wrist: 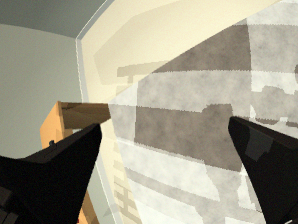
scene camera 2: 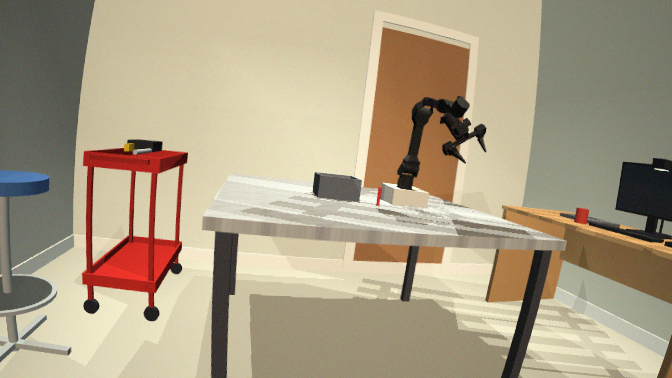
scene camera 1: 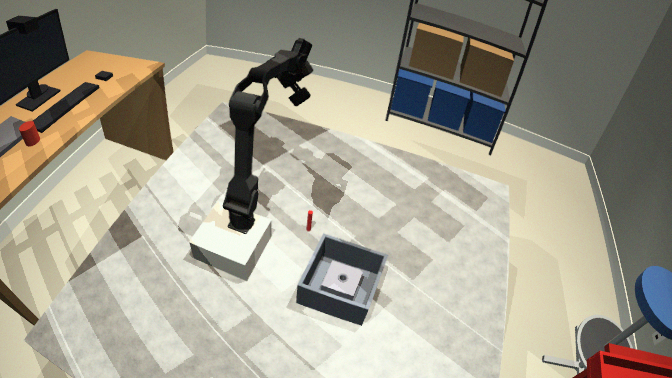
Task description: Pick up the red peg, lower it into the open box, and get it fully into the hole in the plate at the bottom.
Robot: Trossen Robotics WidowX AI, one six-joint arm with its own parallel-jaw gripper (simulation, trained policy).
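My gripper shows in the pictures, the wrist view included. A dark box and a grey plate are seen in the pictures too.
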